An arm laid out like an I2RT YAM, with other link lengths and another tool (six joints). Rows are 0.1 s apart.
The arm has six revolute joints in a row. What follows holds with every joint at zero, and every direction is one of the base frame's.
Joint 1 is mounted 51 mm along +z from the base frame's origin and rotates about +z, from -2.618 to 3.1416 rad.
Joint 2 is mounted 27.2 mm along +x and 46.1 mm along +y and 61.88 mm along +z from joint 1 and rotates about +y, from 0 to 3.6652 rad.
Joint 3 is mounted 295.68 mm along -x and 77.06 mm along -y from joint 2 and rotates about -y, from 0 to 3.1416 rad.
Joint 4 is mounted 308.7 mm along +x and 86.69 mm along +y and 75.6 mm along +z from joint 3 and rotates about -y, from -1.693 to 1.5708 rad.
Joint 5 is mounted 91.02 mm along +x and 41.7 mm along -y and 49.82 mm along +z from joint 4 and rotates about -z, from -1.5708 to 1.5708 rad.
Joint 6 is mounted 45.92 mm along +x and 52.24 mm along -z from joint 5 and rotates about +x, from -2.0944 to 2.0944 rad.
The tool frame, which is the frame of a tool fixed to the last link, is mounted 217 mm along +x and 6 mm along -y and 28 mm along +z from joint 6; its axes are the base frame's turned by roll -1.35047, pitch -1.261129 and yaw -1.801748 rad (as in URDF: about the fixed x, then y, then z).
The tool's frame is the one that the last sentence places.
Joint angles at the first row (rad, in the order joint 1, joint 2, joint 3, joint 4, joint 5, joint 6):
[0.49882 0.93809 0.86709 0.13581 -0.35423 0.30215]
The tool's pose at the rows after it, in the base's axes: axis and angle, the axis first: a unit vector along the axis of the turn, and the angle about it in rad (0 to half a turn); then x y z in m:
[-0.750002 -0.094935 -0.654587 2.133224 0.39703 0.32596 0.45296]
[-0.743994 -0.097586 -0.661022 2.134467 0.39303 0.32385 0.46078]
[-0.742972 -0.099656 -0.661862 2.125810 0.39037 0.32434 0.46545]
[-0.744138 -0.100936 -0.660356 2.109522 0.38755 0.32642 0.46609]
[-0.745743 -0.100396 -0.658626 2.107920 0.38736 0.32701 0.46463]
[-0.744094 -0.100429 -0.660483 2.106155 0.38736 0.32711 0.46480]
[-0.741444 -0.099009 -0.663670 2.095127 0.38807 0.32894 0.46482]
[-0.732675 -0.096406 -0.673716 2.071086 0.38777 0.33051 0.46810]
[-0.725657 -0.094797 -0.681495 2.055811 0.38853 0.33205 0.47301]
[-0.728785 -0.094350 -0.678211 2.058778 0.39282 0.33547 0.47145]
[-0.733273 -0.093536 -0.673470 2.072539 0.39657 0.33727 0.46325]
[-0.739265 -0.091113 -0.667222 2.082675 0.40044 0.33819 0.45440]
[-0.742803 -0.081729 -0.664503 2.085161 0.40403 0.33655 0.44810]
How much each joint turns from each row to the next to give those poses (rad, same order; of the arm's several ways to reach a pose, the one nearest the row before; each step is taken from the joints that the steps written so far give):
[0.00570 0.00053 0.00557 -0.00003 -0.00470 -0.00868]
[0.00168 -0.01237 0.00537 -0.00490 0.00358 -0.00621]
[0.00002 -0.00261 0.00704 -0.00308 -0.00720 0.00416]
[0.00151 -0.00170 -0.00437 0.00862 -0.01084 0.01189]
[0.00117 -0.00004 -0.00161 -0.00120 -0.00032 0.00231]
[0.00065 0.00002 -0.00472 0.00963 0.00088 0.00084]
[0.00345 0.00604 -0.01086 0.02979 0.00101 0.00948]
[0.00443 0.00601 -0.02331 0.06407 0.00100 0.01948]
[0.00386 0.01085 -0.00569 0.04153 0.00285 0.01166]
[0.00294 0.01893 0.01289 -0.00279 0.00277 -0.00148]
[0.00314 0.00860 -0.00348 -0.00601 0.00852 -0.00946]
[-0.00045 0.00743 -0.00464 -0.00679 0.00398 -0.00337]
[-0.00049 0.00197 -0.01132 0.00625 0.01085 0.01014]

